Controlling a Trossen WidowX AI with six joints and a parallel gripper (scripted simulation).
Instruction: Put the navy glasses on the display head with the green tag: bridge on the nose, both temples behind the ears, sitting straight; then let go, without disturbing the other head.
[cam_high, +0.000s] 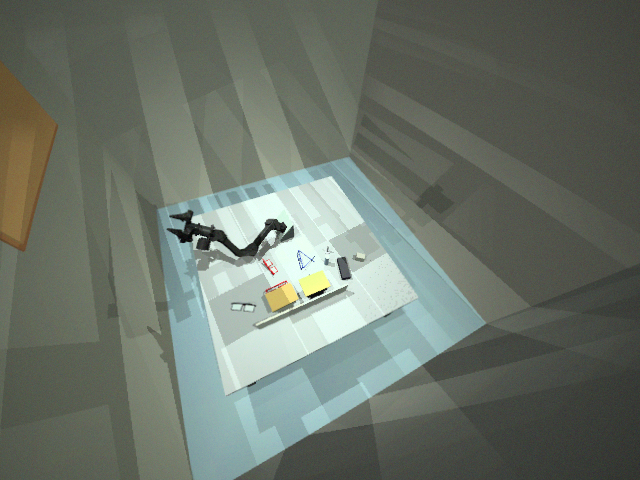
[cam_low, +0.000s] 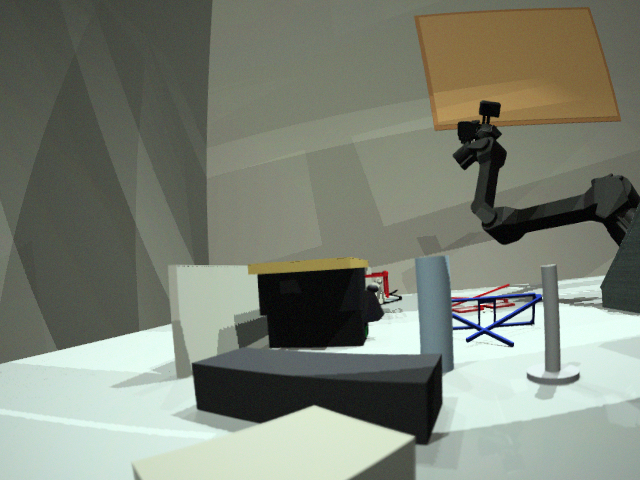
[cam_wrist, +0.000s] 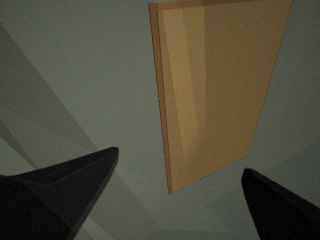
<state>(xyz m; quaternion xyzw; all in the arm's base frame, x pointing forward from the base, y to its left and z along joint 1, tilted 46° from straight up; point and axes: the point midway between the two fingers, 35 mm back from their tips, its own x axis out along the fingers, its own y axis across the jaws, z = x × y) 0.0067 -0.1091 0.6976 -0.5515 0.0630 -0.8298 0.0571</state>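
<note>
Right now my gripper tip is 75 cm to the right of the light blue cylinder, 46 cm above it and 42 cm short of it. Round my gripper tip: grey stand post 81 cm to the left, 48 cm below, 34 cm ahead; then dark block 83 cm to the left, 52 cm ahead, 49 cm below; then white board 62 cm ahead, 45 cm to the left, 45 cm below.
</note>
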